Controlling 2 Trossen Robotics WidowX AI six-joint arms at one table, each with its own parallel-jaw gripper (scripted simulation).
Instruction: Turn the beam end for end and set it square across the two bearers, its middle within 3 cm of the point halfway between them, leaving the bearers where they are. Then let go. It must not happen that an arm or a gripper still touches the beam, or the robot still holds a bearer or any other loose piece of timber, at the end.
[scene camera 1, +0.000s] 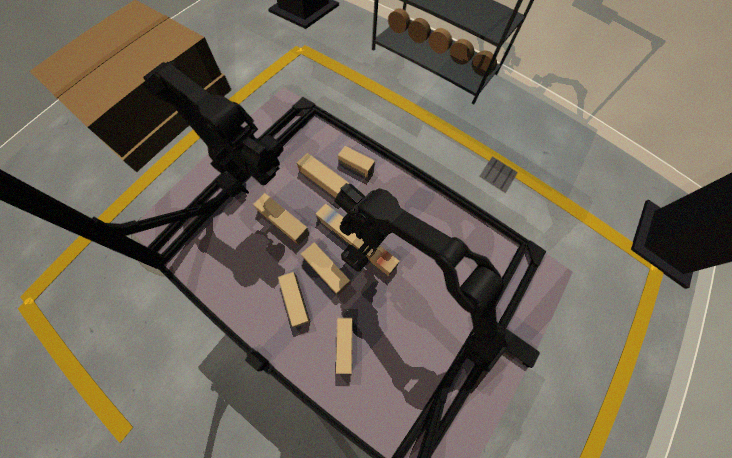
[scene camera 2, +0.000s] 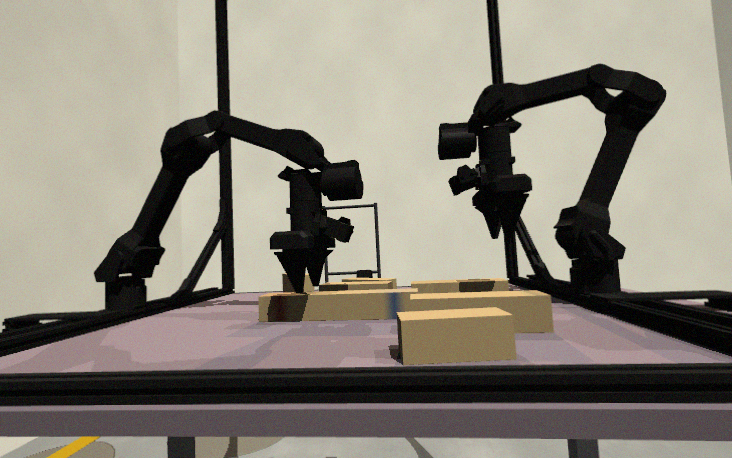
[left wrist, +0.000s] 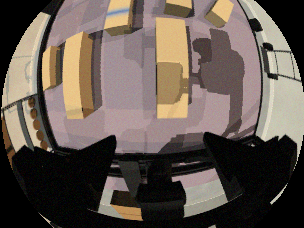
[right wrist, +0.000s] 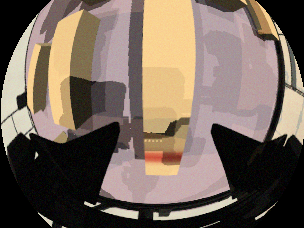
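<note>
Through scene camera 2 I see my left gripper (scene camera 2: 501, 238) and my right gripper (scene camera 2: 308, 289), along with a beam (scene camera 2: 381, 304) and a block (scene camera 2: 490, 284). Scene camera 1 gives me a block (scene camera 1: 316, 171), the beam (scene camera 1: 326, 215), my left gripper (scene camera 1: 259, 181) and my right gripper (scene camera 1: 371, 247). In the left wrist view there is my left gripper (left wrist: 161, 139). The right wrist view shows me my right gripper (right wrist: 167, 128).
</note>
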